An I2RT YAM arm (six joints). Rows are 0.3 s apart.
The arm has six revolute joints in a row. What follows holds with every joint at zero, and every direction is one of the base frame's. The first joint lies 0.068 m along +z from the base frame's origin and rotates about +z. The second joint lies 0.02 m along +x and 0.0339 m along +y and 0.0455 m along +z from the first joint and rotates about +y. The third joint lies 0.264 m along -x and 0.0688 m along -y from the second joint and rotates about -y. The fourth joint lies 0.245 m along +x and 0.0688 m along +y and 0.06 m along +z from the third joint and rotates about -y. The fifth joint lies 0.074 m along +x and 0.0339 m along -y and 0.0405 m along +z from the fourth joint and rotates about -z. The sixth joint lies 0.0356 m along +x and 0.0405 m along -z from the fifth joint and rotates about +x. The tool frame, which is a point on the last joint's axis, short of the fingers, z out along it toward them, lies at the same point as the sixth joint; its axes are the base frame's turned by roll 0, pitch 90 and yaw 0 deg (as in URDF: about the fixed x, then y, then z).
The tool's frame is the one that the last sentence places.
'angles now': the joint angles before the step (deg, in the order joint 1, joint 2, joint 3, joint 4, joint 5, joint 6). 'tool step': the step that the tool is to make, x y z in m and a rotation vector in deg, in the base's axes. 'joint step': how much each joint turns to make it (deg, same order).
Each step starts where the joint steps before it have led.
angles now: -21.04, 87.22, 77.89, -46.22, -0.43, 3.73
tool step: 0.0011, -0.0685, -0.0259, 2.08, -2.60, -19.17
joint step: -10.12, 6.24, 0.07, 7.44, 2.75, 9.13
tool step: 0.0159, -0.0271, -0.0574, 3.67, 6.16, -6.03
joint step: -2.05, 9.89, -0.03, 2.56, 2.26, 3.29
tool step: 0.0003, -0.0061, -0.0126, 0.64, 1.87, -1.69
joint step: -0.65, 2.01, 0.00, 0.03, 0.92, 0.69
